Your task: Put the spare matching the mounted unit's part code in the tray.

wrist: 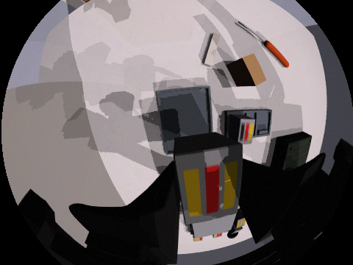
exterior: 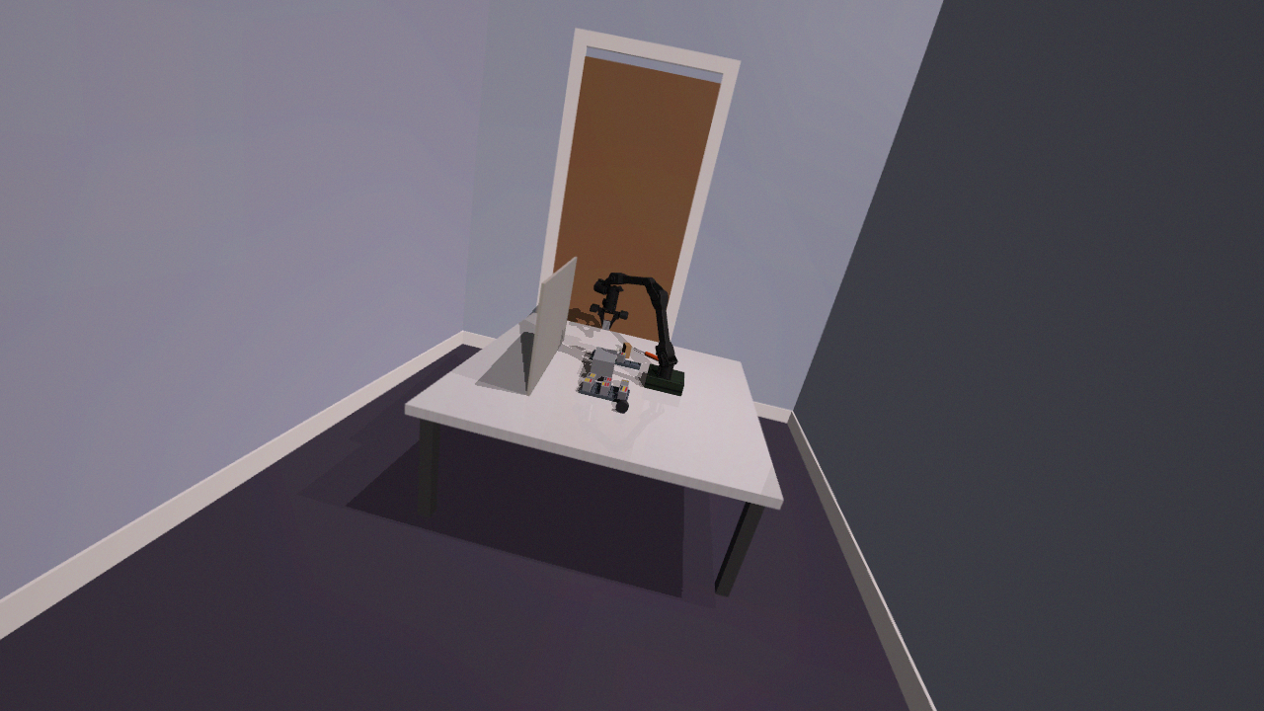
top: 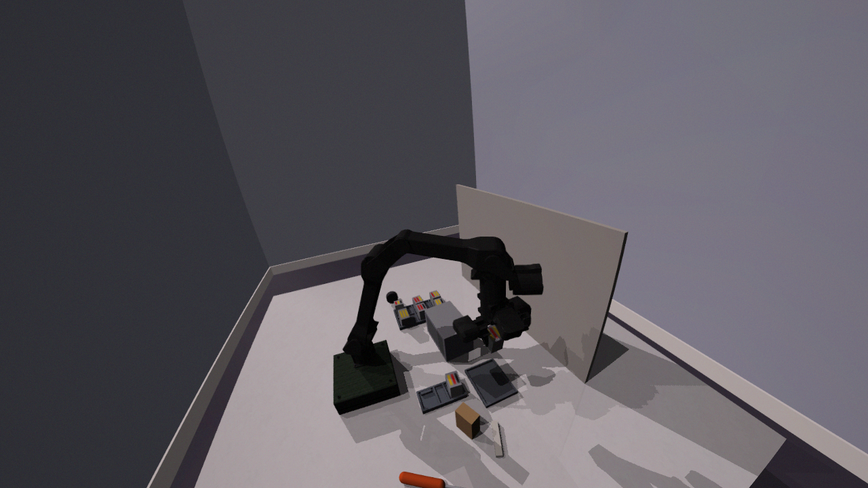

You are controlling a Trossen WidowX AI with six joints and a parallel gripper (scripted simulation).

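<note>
Now: gripper tip 150 mm above the grey-blue tray. Also, from my gripper tip: brown box 110 mm behind, 100 mm to the right, 120 mm below; then tall beige panel 190 mm ahead, 240 mm to the left, 70 mm above; then grey mounted unit 60 mm behind, 210 mm to the left, 110 mm below.
</note>
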